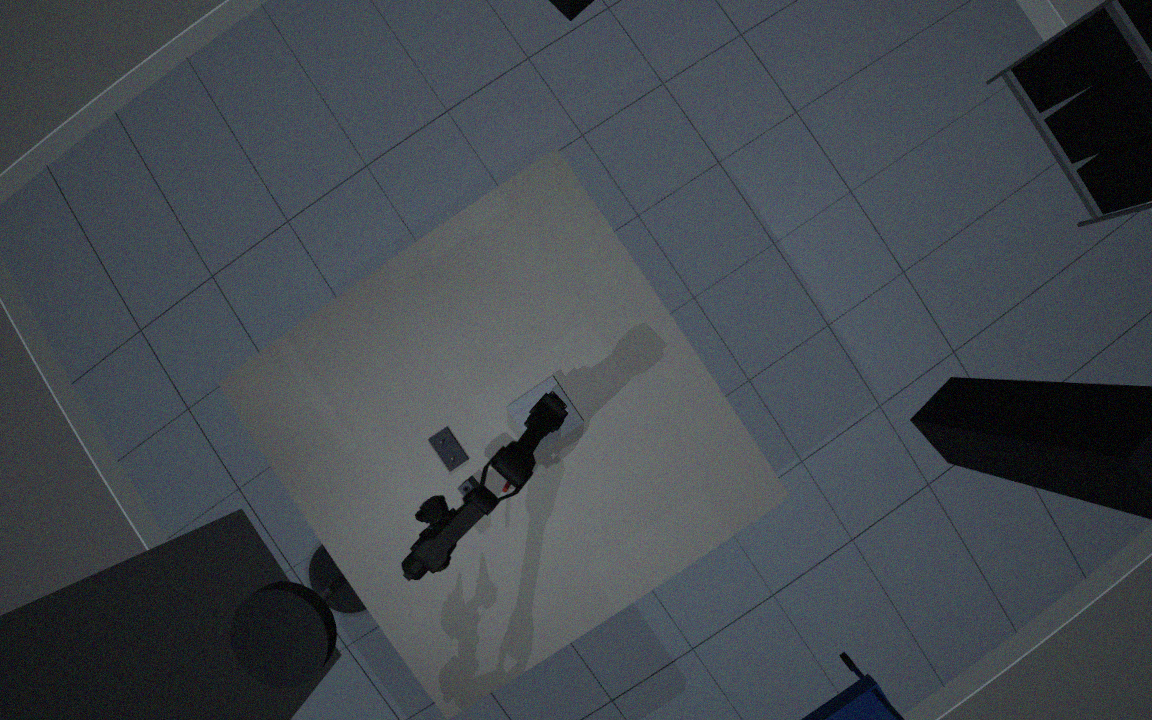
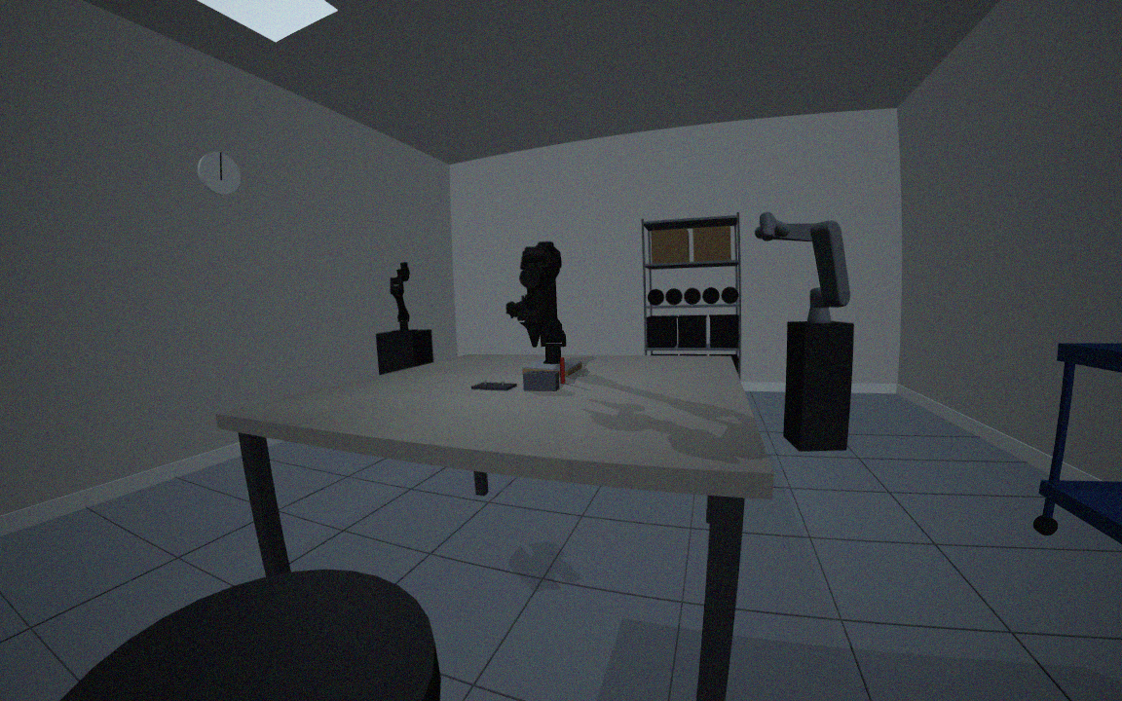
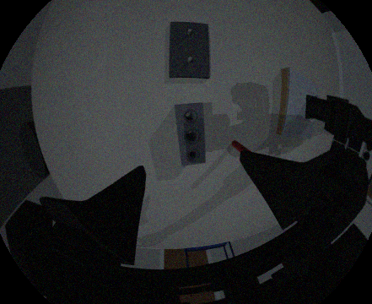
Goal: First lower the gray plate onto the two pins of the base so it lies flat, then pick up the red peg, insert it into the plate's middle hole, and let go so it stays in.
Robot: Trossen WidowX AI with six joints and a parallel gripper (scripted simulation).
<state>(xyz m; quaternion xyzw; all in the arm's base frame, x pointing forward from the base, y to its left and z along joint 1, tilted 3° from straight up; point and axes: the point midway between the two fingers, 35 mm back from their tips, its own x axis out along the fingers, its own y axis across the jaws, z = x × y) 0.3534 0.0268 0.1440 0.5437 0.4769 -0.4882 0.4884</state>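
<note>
My gripper tip is now 90 mm above the gray plate and 10 mm past it. The rest, counted from my gripper tip: red peg: 100 mm behind, 90 mm below, 50 mm to the left.
</note>
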